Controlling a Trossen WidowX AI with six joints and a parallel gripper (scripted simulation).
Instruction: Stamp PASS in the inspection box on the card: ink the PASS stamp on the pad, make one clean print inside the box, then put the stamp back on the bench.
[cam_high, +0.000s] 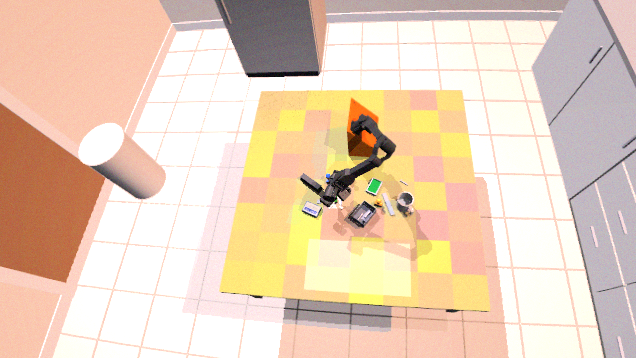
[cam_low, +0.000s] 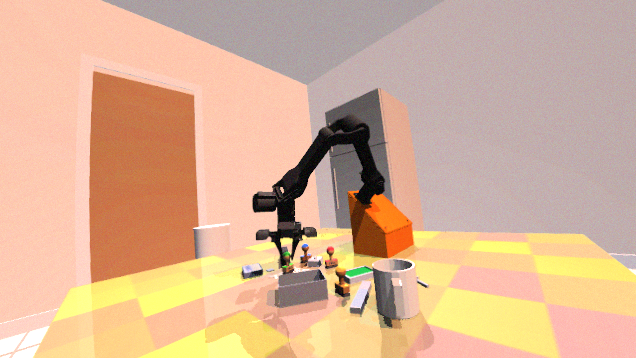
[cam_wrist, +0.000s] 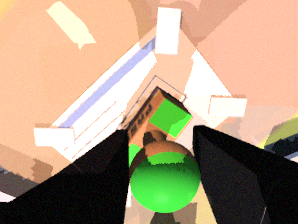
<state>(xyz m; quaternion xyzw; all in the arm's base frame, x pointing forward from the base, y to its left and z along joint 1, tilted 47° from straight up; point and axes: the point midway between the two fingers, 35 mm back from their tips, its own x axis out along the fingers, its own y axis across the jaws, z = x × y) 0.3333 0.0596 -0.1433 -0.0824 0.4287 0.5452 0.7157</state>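
The green-knobbed PASS stamp lies 10 mm behind my gripper tip, 10 mm to the right of it and 20 mm below it. Round my gripper tip: blue-white box: 60 mm ahead, 130 mm to the right, 30 mm below; then blue-knobbed stamp: 120 mm behind, 60 mm to the right, 20 mm below; then white card: 10 mm behind, 10 mm to the right, 50 mm below.
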